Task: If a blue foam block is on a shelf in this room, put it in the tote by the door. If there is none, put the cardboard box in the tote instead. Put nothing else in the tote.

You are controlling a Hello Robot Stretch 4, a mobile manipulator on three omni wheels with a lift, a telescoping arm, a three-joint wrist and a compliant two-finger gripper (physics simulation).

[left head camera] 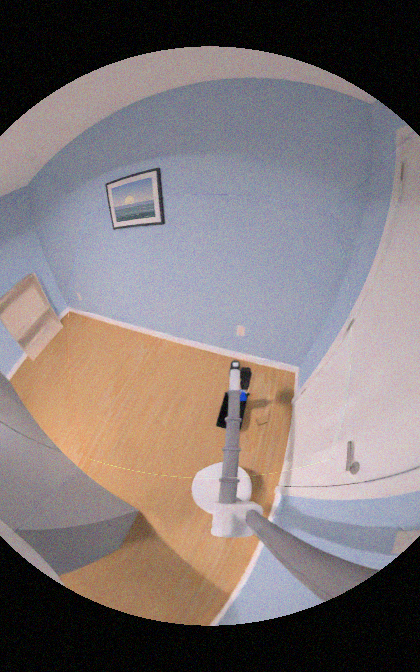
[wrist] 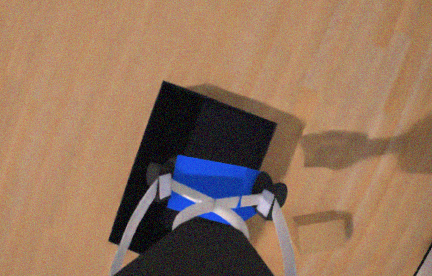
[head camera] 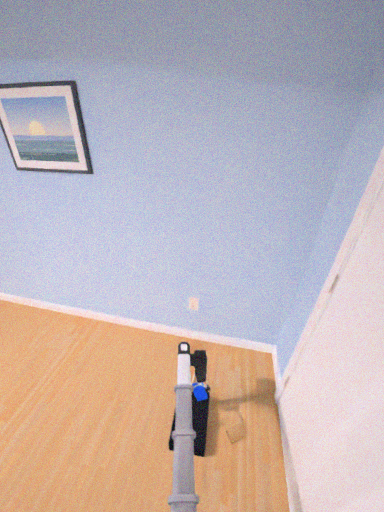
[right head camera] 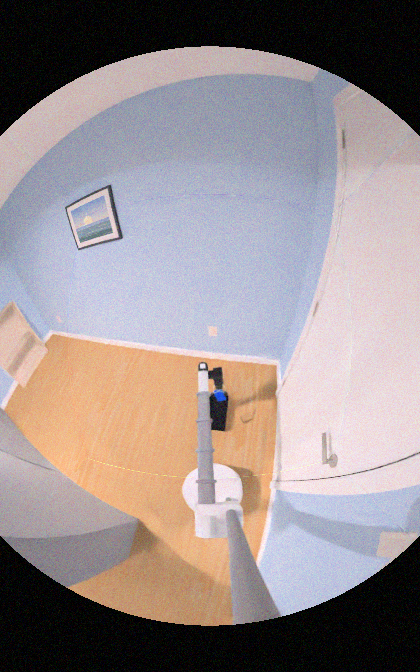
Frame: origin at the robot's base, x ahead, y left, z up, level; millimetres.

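Where they show: gripper, fingertip midpoint: (wrist: 217, 179) (head camera: 198, 391).
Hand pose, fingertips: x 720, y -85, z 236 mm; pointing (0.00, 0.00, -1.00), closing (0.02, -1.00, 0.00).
Observation:
After its pixels a point has its place.
My gripper (wrist: 217, 179) {x 720, y -85, z 236 mm} is shut on a blue foam block (head camera: 200, 392) {x 697, y -92, z 272 mm} (left head camera: 243, 396) (right head camera: 220, 395) (wrist: 215, 167) {x 741, y -82, z 287 mm}, with one finger at each end of it. The block hangs over the near part of the black tote (head camera: 201, 430) {x 619, y -107, z -25 mm} (left head camera: 221, 417) (right head camera: 219, 415) (wrist: 142, 145) {x 712, y 48, z 66 mm}, which stands open on the floor near the door. The arm hides part of the tote in the head views. How high the block is above the tote is hard to tell. A small tan box (head camera: 235, 431) {x 593, y -304, z 22 mm} (wrist: 322, 234) {x 599, y -307, z 22 mm}, which looks like cardboard, lies on the floor to the right of the tote.
The white door (head camera: 340, 400) {x 439, y -551, z 728 mm} (left head camera: 370, 390) (right head camera: 320, 380) is to the right of the tote. A blue wall (head camera: 200, 210) {x 1294, y -91, z 1116 mm} with a framed picture (left head camera: 161, 200) stands beyond. A pale shelf-like unit (left head camera: 47, 340) is at far left. A large grey body (left head camera: 45, 470) fills the lower left.

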